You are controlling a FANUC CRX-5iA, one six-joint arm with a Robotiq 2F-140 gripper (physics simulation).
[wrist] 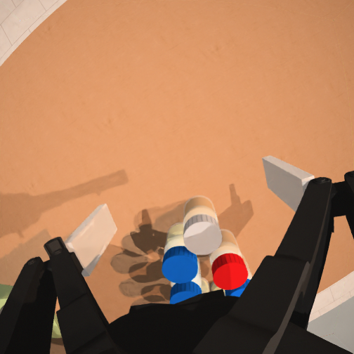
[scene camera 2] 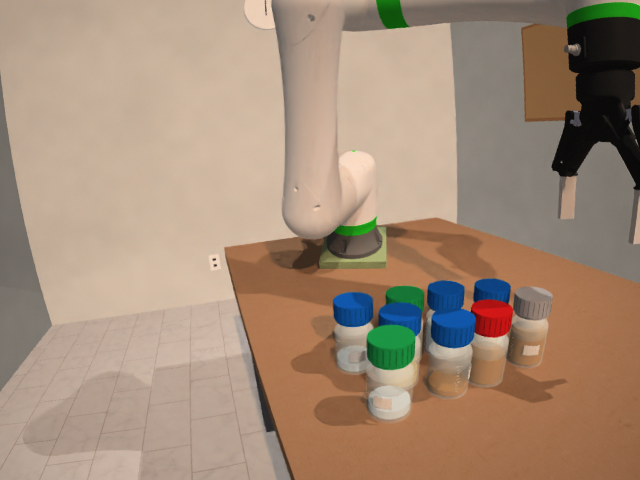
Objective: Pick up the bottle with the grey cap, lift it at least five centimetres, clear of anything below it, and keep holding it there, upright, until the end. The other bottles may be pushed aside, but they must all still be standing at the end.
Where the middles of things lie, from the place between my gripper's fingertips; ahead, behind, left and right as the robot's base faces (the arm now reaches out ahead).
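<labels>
My hand: 2 cm past the red-capped bottle (scene camera 2: 490, 344), 18 cm to the left of it, 14 cm above it.
</labels>
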